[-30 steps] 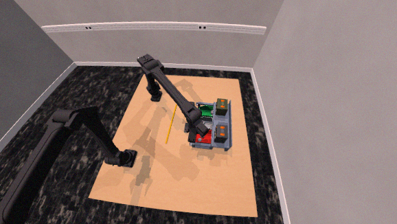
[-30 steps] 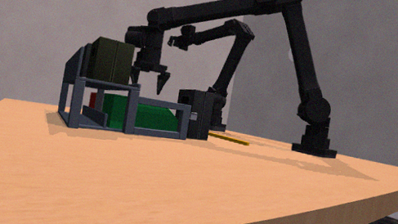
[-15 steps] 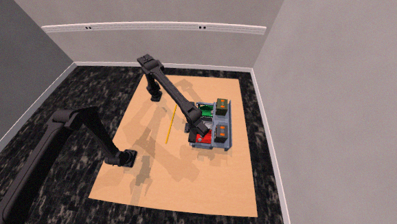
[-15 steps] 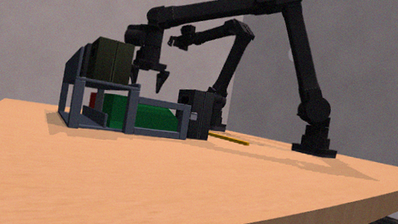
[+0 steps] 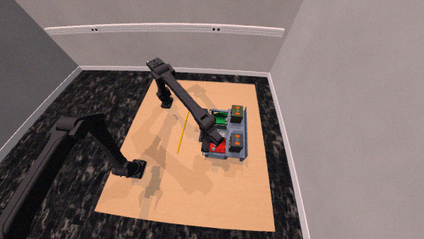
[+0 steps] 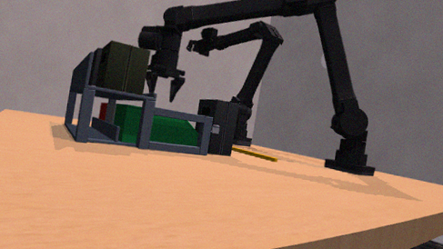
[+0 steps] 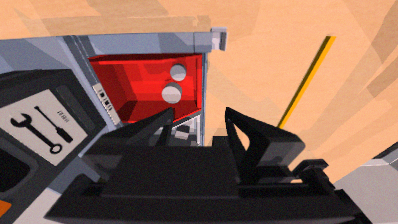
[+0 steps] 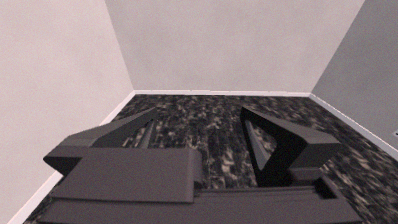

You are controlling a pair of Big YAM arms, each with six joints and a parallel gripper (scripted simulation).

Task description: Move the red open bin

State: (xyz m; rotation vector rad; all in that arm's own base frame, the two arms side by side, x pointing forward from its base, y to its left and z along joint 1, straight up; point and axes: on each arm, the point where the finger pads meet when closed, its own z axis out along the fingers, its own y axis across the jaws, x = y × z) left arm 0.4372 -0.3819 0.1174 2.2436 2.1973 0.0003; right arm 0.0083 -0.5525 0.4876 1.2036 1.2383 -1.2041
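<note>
My left hand is 80 mm short of the grey bin, 120 mm to the right of it and 80 mm above it. The rest, counted from my left hand: black box: 80 mm behind, 220 mm to the left, 60 mm below; then grey shelf: 110 mm ahead, 120 mm to the left, 60 mm below; then green bin: 70 mm ahead, 230 mm to the left, 80 mm below.
</note>
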